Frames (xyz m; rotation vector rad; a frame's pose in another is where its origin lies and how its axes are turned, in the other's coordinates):
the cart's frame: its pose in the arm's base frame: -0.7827 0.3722 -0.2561 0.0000 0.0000 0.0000
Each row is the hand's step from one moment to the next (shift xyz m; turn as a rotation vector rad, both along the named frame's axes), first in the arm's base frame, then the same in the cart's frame.
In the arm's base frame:
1: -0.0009 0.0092 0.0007 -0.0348 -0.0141 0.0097
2: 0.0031 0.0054 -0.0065 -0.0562 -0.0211 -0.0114
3: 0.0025 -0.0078 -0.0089 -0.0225 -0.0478 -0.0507
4: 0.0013 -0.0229 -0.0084 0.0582 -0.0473 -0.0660
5: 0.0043 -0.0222 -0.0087 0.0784 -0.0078 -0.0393
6: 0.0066 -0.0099 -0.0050 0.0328 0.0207 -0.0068
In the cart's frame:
1: -0.0009 0.0092 0.0007 -0.0348 -0.0141 0.0097
2: 0.0031 0.0054 -0.0065 -0.0562 -0.0211 -0.0114
3: 0.0025 -0.0078 -0.0089 -0.0225 -0.0478 -0.0507
4: 0.0013 -0.0229 -0.0084 0.0582 -0.0473 -0.0660
5: 0.0043 -0.0222 -0.0087 0.0784 -0.0078 -0.0393
6: 0.0066 -0.0099 -0.0050 0.0328 0.0207 -0.0068

